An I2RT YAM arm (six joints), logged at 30 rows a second.
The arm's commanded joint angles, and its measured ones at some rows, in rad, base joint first. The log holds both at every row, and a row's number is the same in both.
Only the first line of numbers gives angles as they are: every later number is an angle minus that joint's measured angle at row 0.
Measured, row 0: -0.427, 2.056, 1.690, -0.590, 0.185, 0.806
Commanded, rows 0 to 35: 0.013, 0.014, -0.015, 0.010, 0.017, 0.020; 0.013, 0.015, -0.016, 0.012, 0.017, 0.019; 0.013, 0.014, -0.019, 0.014, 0.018, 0.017; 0.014, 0.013, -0.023, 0.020, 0.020, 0.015; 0.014, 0.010, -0.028, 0.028, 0.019, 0.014; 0.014, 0.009, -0.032, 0.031, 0.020, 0.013; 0.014, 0.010, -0.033, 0.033, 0.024, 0.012; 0.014, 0.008, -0.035, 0.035, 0.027, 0.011; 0.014, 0.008, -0.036, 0.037, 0.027, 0.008; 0.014, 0.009, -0.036, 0.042, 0.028, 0.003; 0.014, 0.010, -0.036, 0.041, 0.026, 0.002; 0.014, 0.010, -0.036, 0.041, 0.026, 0.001; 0.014, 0.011, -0.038, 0.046, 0.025, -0.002; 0.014, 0.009, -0.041, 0.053, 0.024, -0.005; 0.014, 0.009, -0.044, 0.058, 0.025, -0.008; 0.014, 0.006, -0.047, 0.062, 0.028, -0.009; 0.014, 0.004, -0.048, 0.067, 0.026, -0.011; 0.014, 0.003, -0.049, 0.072, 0.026, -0.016; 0.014, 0.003, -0.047, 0.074, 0.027, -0.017; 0.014, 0.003, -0.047, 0.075, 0.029, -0.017; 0.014, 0.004, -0.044, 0.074, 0.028, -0.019; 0.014, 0.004, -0.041, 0.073, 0.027, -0.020; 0.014, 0.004, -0.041, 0.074, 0.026, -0.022; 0.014, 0.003, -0.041, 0.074, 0.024, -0.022; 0.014, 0.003, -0.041, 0.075, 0.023, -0.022; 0.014, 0.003, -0.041, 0.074, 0.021, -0.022; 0.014, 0.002, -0.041, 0.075, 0.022, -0.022; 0.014, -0.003, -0.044, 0.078, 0.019, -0.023; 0.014, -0.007, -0.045, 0.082, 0.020, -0.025; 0.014, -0.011, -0.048, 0.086, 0.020, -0.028; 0.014, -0.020, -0.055, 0.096, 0.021, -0.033; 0.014, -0.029, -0.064, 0.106, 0.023, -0.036; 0.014, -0.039, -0.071, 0.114, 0.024, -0.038; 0.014, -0.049, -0.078, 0.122, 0.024, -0.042; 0.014, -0.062, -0.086, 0.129, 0.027, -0.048; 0.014, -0.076, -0.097, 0.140, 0.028, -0.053
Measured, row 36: 0.008, -0.007, -0.073, 0.110, 0.011, -0.031
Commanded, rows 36 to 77: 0.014, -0.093, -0.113, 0.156, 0.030, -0.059; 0.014, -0.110, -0.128, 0.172, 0.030, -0.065; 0.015, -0.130, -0.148, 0.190, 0.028, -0.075; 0.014, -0.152, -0.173, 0.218, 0.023, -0.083; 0.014, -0.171, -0.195, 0.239, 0.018, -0.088; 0.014, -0.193, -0.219, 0.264, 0.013, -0.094; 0.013, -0.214, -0.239, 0.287, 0.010, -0.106; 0.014, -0.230, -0.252, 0.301, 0.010, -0.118; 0.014, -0.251, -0.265, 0.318, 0.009, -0.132; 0.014, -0.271, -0.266, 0.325, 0.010, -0.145; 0.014, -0.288, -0.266, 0.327, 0.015, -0.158; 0.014, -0.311, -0.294, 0.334, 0.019, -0.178; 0.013, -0.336, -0.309, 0.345, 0.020, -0.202; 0.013, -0.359, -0.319, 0.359, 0.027, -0.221; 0.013, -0.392, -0.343, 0.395, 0.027, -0.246; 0.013, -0.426, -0.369, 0.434, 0.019, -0.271; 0.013, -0.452, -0.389, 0.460, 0.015, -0.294; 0.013, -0.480, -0.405, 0.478, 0.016, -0.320; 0.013, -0.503, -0.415, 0.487, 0.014, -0.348; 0.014, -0.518, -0.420, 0.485, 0.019, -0.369; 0.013, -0.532, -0.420, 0.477, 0.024, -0.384; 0.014, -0.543, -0.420, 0.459, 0.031, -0.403; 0.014, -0.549, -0.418, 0.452, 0.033, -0.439; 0.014, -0.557, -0.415, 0.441, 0.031, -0.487; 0.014, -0.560, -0.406, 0.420, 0.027, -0.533; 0.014, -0.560, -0.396, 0.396, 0.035, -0.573; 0.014, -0.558, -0.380, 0.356, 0.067, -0.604; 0.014, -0.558, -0.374, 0.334, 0.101, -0.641; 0.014, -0.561, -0.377, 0.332, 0.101, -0.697; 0.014, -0.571, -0.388, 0.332, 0.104, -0.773; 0.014, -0.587, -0.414, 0.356, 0.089, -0.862; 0.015, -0.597, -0.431, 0.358, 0.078, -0.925; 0.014, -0.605, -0.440, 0.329, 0.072, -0.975; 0.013, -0.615, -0.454, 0.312, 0.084, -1.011; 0.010, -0.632, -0.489, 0.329, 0.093, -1.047; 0.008, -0.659, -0.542, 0.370, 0.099, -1.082; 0.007, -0.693, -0.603, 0.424, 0.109, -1.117; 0.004, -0.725, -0.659, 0.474, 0.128, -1.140; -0.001, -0.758, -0.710, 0.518, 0.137, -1.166; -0.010, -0.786, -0.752, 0.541, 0.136, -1.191; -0.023, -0.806, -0.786, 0.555, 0.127, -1.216; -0.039, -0.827, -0.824, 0.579, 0.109, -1.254
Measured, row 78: -0.008, -0.776, -0.760, 0.477, 0.093, -1.102
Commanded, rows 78 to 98: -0.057, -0.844, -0.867, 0.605, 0.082, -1.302; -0.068, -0.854, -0.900, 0.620, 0.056, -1.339; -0.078, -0.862, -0.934, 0.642, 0.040, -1.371; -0.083, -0.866, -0.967, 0.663, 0.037, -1.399; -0.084, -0.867, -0.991, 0.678, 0.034, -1.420; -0.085, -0.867, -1.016, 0.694, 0.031, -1.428; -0.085, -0.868, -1.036, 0.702, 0.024, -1.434; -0.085, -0.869, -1.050, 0.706, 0.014, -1.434; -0.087, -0.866, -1.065, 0.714, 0.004, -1.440; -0.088, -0.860, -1.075, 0.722, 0.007, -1.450; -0.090, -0.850, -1.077, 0.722, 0.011, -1.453; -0.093, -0.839, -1.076, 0.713, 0.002, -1.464; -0.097, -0.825, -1.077, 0.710, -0.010, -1.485; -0.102, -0.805, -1.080, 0.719, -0.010, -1.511; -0.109, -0.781, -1.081, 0.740, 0.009, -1.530; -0.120, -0.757, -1.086, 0.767, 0.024, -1.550; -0.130, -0.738, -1.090, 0.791, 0.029, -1.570; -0.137, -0.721, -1.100, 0.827, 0.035, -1.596; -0.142, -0.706, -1.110, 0.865, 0.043, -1.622; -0.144, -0.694, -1.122, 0.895, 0.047, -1.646; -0.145, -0.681, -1.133, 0.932, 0.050, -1.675
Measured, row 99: -0.137, -0.705, -1.104, 0.814, 0.026, -1.574
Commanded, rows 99 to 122: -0.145, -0.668, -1.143, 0.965, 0.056, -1.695; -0.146, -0.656, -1.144, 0.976, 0.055, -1.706; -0.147, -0.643, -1.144, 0.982, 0.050, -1.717; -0.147, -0.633, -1.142, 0.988, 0.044, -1.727; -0.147, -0.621, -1.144, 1.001, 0.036, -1.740; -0.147, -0.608, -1.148, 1.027, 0.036, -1.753; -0.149, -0.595, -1.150, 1.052, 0.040, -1.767; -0.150, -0.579, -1.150, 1.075, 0.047, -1.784; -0.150, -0.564, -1.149, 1.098, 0.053, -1.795; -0.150, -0.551, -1.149, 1.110, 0.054, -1.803; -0.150, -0.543, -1.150, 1.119, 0.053, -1.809; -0.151, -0.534, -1.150, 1.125, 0.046, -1.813; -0.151, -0.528, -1.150, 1.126, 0.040, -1.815; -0.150, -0.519, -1.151, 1.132, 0.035, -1.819; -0.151, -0.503, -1.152, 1.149, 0.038, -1.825; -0.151, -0.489, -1.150, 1.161, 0.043, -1.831; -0.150, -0.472, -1.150, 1.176, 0.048, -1.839; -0.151, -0.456, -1.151, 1.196, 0.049, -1.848; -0.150, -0.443, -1.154, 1.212, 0.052, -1.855; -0.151, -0.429, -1.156, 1.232, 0.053, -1.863; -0.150, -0.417, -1.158, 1.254, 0.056, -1.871; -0.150, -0.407, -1.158, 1.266, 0.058, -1.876; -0.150, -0.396, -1.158, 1.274, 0.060, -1.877; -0.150, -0.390, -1.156, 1.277, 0.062, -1.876
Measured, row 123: -0.147, -0.417, -1.144, 1.224, 0.048, -1.851
